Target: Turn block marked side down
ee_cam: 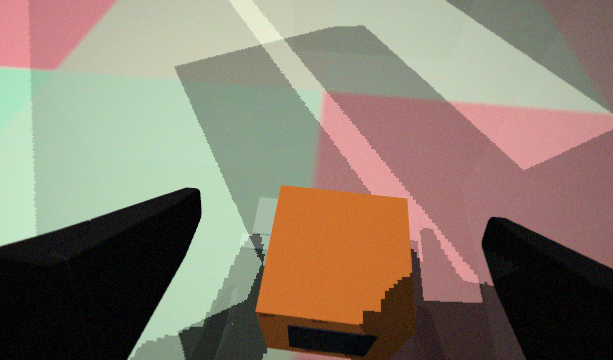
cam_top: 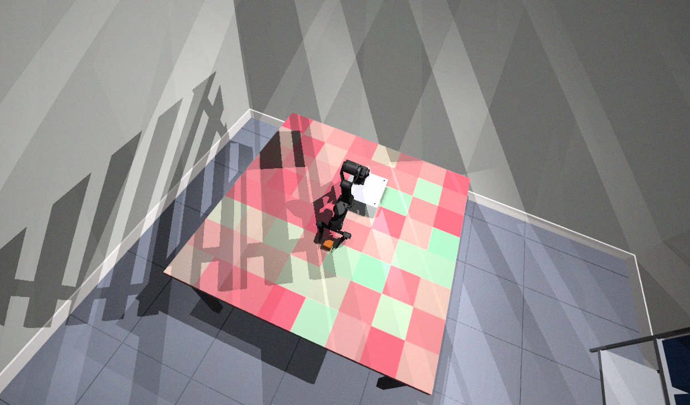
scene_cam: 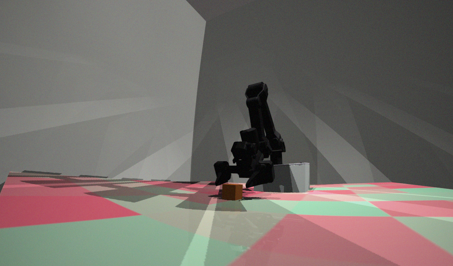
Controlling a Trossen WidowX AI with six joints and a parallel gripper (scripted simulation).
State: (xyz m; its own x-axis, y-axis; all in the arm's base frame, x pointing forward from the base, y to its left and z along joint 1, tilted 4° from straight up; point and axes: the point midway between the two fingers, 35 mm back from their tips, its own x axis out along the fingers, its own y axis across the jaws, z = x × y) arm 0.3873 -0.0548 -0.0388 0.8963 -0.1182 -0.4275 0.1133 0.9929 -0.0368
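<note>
Now: the block 20 mm behind my gripper tip and 20 mm below it.
</note>
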